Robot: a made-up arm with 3 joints. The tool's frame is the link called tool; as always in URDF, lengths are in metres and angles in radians.
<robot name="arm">
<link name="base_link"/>
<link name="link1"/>
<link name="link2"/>
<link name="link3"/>
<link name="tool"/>
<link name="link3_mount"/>
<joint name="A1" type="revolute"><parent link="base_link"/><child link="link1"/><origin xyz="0 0 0.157" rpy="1.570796 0 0"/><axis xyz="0 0 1"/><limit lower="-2.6" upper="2.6"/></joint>
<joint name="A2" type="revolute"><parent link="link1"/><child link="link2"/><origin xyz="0.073 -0.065 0.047" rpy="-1.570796 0 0"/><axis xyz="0 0 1"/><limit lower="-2.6" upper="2.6"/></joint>
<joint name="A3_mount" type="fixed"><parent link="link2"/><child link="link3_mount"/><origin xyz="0.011 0.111 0.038" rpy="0 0 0"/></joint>
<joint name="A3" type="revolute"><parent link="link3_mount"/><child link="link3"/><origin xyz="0.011 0.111 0.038" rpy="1.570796 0 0"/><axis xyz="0 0 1"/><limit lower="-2.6" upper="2.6"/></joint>
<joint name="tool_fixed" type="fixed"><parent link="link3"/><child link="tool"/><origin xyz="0.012 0.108 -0.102" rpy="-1.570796 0 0"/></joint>
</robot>
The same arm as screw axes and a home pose.
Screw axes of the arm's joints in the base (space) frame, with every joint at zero. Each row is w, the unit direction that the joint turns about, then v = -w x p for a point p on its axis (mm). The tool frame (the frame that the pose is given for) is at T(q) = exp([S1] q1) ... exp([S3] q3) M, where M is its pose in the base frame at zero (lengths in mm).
S1 = (0, -1, 0, 157.0, 0.0, 0.0)
S2 = (0, 0, 1, -47.0, -73.0, 0.0)
S3 = (0, -1, 0, 168.0, 0.0, -95.0)
M: xyz 107.0 277.0 276.0 (mm) quaternion w x y z 1 0 0 0
Joint limits (rad, base to tool): -2.6000..2.6000 -2.6000..2.6000 -2.6000..2.6000

